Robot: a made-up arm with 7 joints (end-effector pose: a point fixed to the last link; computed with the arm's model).
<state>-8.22 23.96 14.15 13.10 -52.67 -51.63 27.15</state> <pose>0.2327 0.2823 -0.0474 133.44 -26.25 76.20</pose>
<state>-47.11 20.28 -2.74 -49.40 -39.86 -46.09 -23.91</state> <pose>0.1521 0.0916 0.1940 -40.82 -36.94 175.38</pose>
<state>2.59 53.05 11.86 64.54 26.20 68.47 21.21</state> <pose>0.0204 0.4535 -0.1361 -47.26 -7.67 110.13</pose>
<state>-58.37 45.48 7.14 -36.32 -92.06 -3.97 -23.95</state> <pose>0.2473 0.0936 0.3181 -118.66 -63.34 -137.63</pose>
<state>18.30 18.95 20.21 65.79 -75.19 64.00 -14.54</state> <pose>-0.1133 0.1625 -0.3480 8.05 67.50 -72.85</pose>
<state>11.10 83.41 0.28 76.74 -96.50 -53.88 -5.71</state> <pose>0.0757 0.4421 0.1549 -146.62 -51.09 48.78</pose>
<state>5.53 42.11 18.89 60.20 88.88 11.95 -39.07</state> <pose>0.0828 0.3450 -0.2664 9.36 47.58 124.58</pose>
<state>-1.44 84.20 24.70 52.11 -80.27 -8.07 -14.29</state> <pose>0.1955 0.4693 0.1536 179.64 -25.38 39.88</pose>
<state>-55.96 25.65 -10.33 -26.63 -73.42 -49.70 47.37</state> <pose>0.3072 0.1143 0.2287 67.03 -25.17 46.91</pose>
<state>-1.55 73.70 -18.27 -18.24 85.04 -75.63 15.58</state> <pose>0.0945 0.1282 -0.1474 -116.70 38.45 -135.66</pose>
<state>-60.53 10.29 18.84 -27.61 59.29 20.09 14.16</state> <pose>0.2859 0.0532 0.2919 -176.64 -74.71 66.74</pose>
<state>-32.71 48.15 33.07 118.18 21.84 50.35 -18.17</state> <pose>0.0594 0.3012 -0.2194 -35.13 59.94 -179.57</pose>
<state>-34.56 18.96 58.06 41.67 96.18 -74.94 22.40</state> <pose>0.3454 0.1131 -0.0768 -100.78 -21.29 -35.63</pose>
